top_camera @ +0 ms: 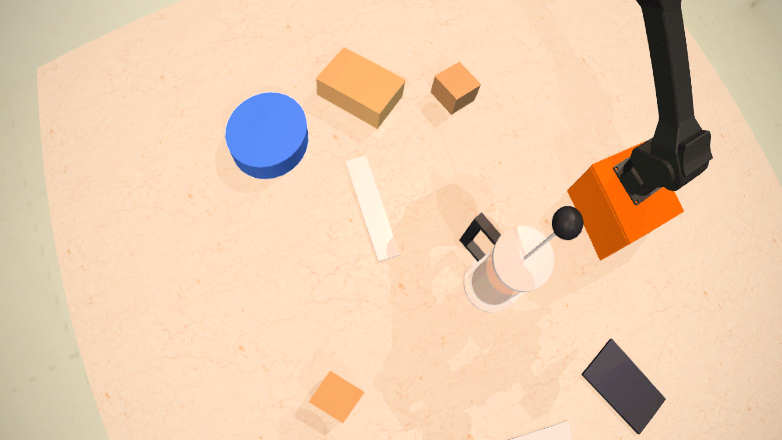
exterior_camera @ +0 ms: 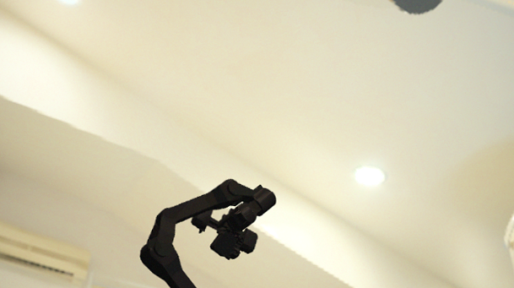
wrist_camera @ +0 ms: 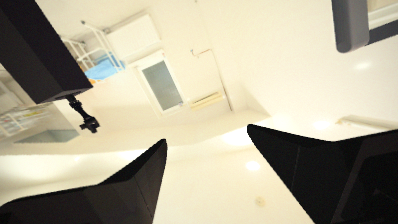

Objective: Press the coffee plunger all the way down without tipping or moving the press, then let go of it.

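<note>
My gripper tip is now 43 cm short of the coffee press, 39 cm above it and 5 cm to the left of it. Also, from my gripper tip: tan box (50 cm below, 45 cm ahead, 37 cm to the right); then dark slab (53 cm below, 32 cm ahead, 22 cm to the left); then blue disc (60 cm ahead, 51 cm below, 36 cm to the right).
</note>
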